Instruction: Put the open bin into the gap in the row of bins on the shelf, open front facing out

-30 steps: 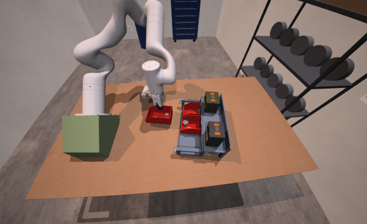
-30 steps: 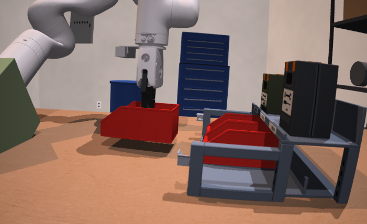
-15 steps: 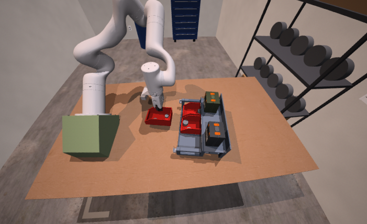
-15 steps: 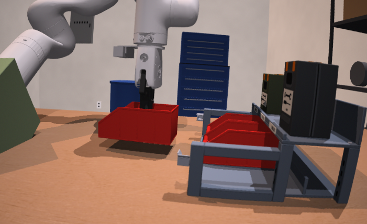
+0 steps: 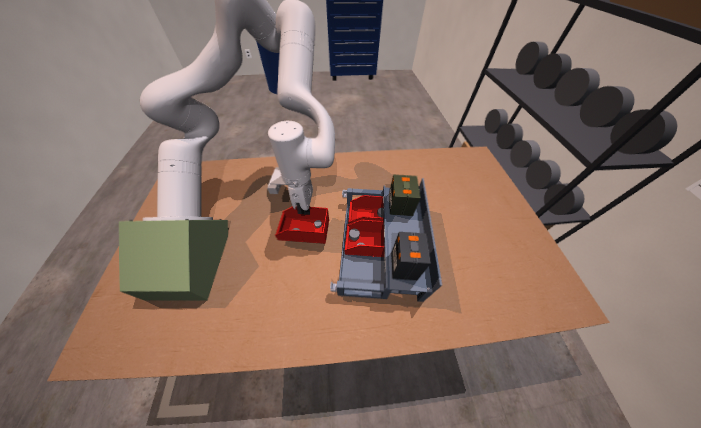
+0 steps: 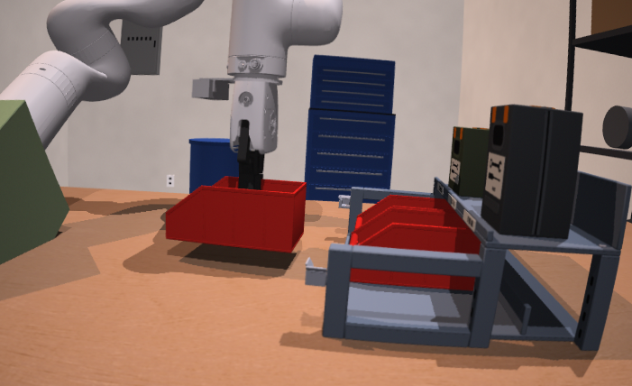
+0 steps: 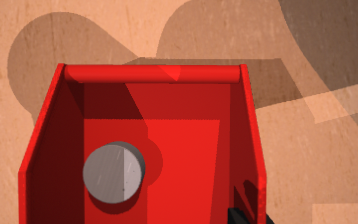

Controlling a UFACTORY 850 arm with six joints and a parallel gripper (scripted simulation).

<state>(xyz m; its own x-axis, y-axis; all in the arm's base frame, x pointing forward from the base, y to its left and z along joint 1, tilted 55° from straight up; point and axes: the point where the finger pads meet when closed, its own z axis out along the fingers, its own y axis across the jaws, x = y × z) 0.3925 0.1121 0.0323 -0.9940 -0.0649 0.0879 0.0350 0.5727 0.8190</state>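
My gripper is now 3 cm past the grey disc, 7 cm to the left of it and 5 cm above it. Round my hand: grey shelf 26 cm ahead, 8 cm to the right, 2 cm below.
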